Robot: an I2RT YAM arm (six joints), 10 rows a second.
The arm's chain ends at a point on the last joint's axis. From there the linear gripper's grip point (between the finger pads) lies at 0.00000 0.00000 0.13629 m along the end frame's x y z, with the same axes.
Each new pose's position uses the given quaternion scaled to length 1; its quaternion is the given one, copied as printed.
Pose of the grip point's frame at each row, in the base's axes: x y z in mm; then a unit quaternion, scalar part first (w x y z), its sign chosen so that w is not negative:
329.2 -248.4 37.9 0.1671 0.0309 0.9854 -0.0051
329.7 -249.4 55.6 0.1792 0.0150 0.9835 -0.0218
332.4 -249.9 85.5 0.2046 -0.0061 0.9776 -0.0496
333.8 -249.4 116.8 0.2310 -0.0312 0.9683 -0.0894
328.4 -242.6 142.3 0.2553 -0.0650 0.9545 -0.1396
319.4 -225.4 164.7 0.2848 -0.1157 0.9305 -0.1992
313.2 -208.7 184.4 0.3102 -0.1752 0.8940 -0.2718
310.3 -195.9 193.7 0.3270 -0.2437 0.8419 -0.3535
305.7 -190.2 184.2 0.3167 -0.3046 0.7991 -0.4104
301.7 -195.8 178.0 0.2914 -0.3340 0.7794 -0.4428
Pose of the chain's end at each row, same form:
284.4 -245.6 166.6 0.1671 0.0309 0.9854 -0.0051
281.8 -242.8 183.0 0.1792 0.0150 0.9835 -0.0218
277.8 -237.0 209.7 0.2046 -0.0061 0.9776 -0.0496
272.1 -227.8 236.4 0.2310 -0.0312 0.9683 -0.0894
259.5 -210.8 255.5 0.2553 -0.0650 0.9545 -0.1396
240.9 -183.9 268.1 0.2848 -0.1157 0.9305 -0.1992
224.6 -157.3 274.3 0.3102 -0.1752 0.8940 -0.2718
211.8 -136.5 266.8 0.3270 -0.2437 0.8419 -0.3535
202.6 -127.1 247.2 0.3167 -0.3046 0.7991 -0.4104
199.5 -128.3 237.7 0.2914 -0.3340 0.7794 -0.4428

